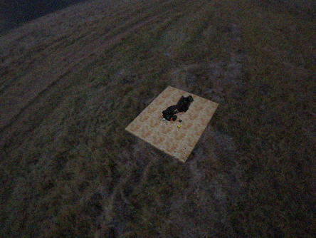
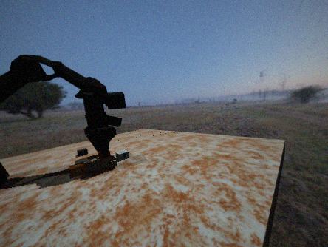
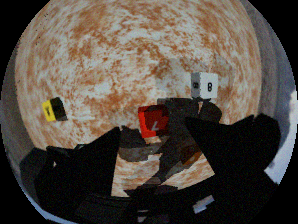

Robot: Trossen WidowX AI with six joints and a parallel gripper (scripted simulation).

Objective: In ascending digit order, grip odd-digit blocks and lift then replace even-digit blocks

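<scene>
The red block is 1 cm ahead of my gripper tip. From my gripper tip the other things lie so: orange block 9 cm behind, 5 cm to the right; then white block 8 cm to the right, 3 cm ahead; then dark block 13 cm to the left, 2 cm behind.
</scene>
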